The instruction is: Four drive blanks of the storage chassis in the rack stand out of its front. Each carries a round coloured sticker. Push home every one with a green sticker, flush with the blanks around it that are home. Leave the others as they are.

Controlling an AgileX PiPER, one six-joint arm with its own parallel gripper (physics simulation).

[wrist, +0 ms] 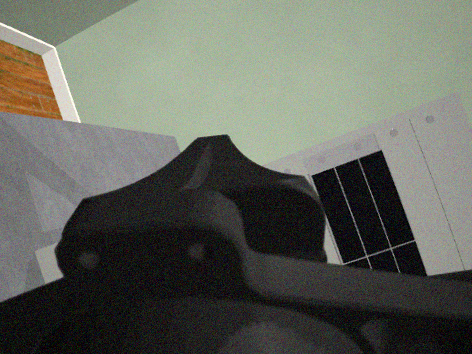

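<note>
The storage chassis (437, 210) shows at the right, tilted in the view, with a pale grey front and round screw-like dots along its top. A block of black panels (361, 197) divided by thin light lines lies in it; I cannot tell whether they are blanks, or whether any stand out. No coloured sticker shows. My gripper (215, 157) is a large dark shape in the middle and lower part of the view, its fingers together in one tip, shut with nothing visible held. It covers the lower left part of the chassis front.
A pale green wall (240, 65) fills the upper background. A grey, flat-sided surface (120, 150) stands at the left. Behind it at the upper left is a white frame (61, 85) around an orange-brown, wood-like panel (22, 80).
</note>
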